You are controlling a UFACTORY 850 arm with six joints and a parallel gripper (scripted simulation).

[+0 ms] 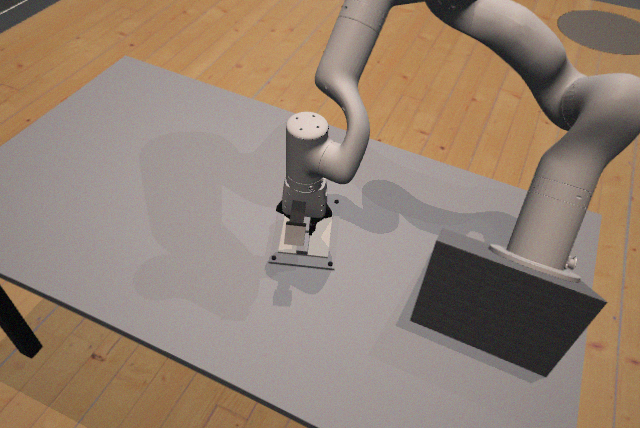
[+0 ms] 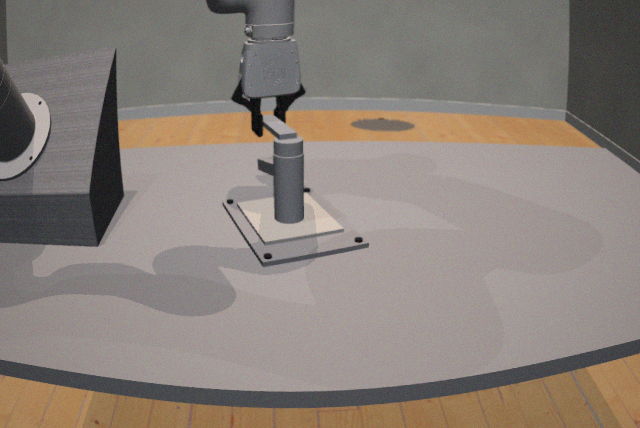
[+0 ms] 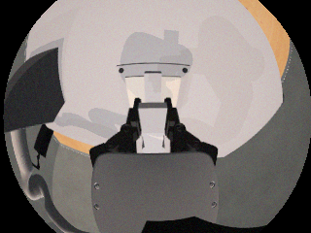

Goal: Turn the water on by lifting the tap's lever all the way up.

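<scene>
My gripper is now 70 mm to the left of the tap lever and 20 mm short of it.
</scene>
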